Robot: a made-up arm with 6 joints.
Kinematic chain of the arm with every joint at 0, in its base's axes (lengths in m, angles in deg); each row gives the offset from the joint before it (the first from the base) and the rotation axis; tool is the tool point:
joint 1: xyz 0 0 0.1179 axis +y
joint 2: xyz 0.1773 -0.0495 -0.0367 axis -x
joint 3: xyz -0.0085 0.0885 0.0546 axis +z
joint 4: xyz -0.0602 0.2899 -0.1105 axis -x
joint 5: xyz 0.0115 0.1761 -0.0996 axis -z
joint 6: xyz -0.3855 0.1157 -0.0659 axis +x
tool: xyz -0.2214 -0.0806 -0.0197
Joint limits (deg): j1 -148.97..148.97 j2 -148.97..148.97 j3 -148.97..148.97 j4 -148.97..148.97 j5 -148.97..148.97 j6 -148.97..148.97
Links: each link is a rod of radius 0.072 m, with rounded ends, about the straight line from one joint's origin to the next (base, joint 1, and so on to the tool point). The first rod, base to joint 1, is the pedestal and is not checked.
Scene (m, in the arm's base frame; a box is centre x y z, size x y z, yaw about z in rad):
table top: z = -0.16
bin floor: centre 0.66 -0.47 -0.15 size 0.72 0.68 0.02 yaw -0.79
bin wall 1: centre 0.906 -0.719 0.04 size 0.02 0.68 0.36 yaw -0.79
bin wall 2: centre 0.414 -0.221 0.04 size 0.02 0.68 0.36 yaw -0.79
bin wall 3: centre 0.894 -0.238 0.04 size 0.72 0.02 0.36 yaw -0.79
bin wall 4: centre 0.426 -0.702 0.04 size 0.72 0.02 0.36 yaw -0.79
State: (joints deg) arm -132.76 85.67 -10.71 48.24 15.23 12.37
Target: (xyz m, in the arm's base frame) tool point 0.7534 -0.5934 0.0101
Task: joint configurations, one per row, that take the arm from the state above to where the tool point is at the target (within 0.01 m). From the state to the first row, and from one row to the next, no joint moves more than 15 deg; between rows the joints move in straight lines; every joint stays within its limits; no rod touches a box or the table.
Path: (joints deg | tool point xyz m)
1: -122.29 88.59 -6.63 44.55 20.88 13.10 | 0.7574 -0.5375 0.1523
2: -111.82 91.51 -2.56 40.87 26.53 13.83 | 0.7534 -0.5935 0.0101

